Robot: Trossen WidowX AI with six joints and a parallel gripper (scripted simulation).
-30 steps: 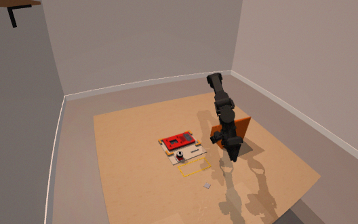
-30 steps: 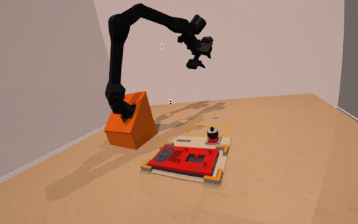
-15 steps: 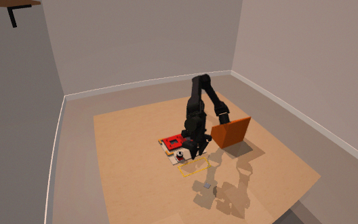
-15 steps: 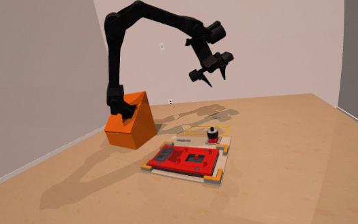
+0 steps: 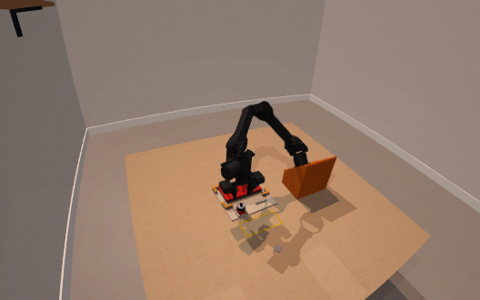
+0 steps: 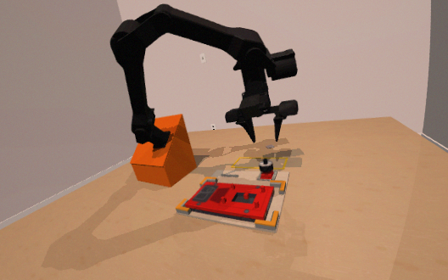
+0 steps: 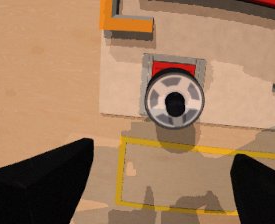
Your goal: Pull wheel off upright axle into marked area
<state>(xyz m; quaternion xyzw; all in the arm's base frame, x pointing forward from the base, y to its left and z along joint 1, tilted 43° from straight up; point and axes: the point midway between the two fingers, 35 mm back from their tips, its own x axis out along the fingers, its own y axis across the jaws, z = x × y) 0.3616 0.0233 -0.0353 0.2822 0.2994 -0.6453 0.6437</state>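
The wheel is 1 cm behind my gripper tip and 7 cm below it.
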